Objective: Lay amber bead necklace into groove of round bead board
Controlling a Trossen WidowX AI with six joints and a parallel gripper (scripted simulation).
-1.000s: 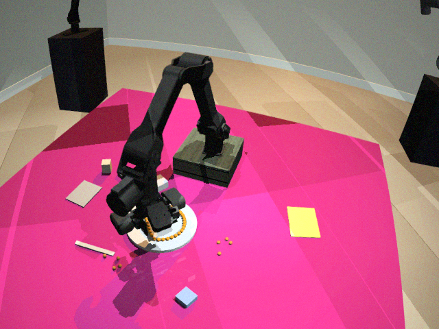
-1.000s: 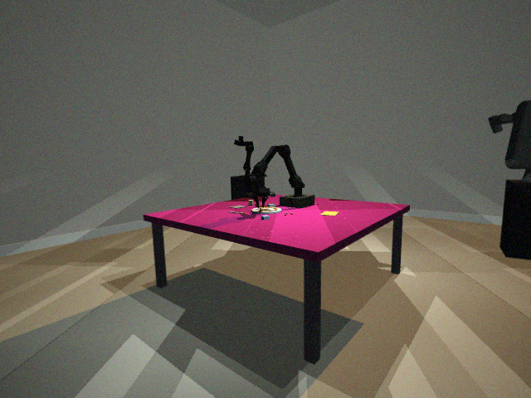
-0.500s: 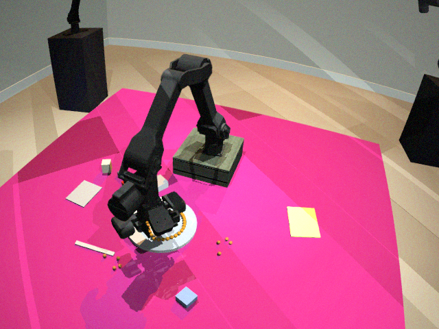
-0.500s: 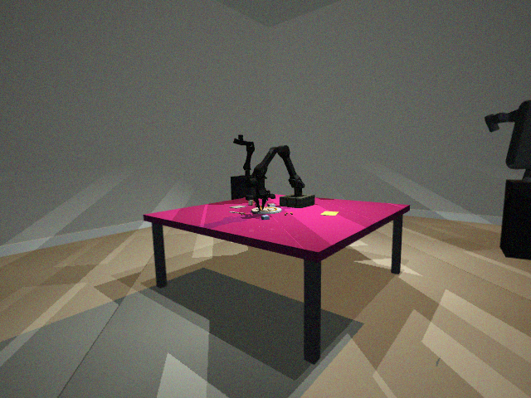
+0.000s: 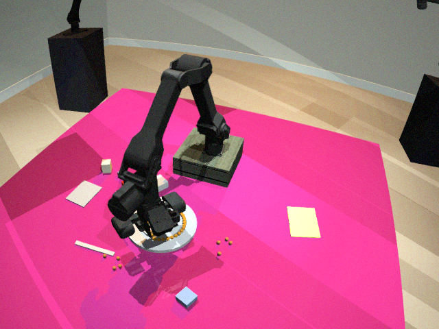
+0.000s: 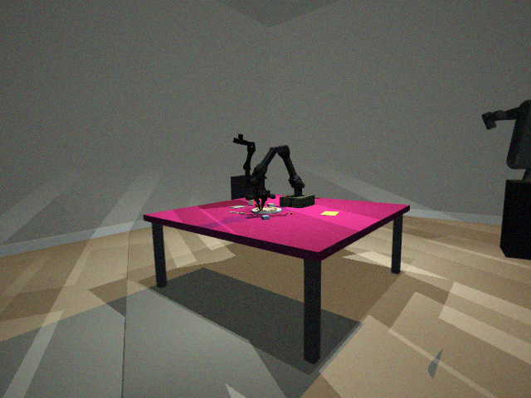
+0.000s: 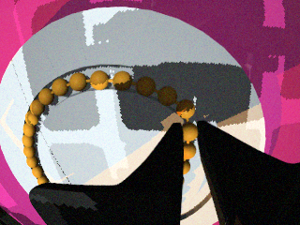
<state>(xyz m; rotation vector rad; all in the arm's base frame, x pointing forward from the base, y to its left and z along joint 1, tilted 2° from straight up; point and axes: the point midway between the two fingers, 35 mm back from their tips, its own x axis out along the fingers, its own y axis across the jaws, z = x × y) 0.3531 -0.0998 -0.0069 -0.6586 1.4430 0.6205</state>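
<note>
My gripper tip is now 6 cm past the round bead board, 1 cm to the right of it and 1 cm above it. Also, from my gripper tip: white block (21 cm behind, 5 cm to the right); then blue block (16 cm ahead, 13 cm to the left, 1 cm below); then white strip (14 cm to the right, 8 cm ahead, 1 cm below).
</note>
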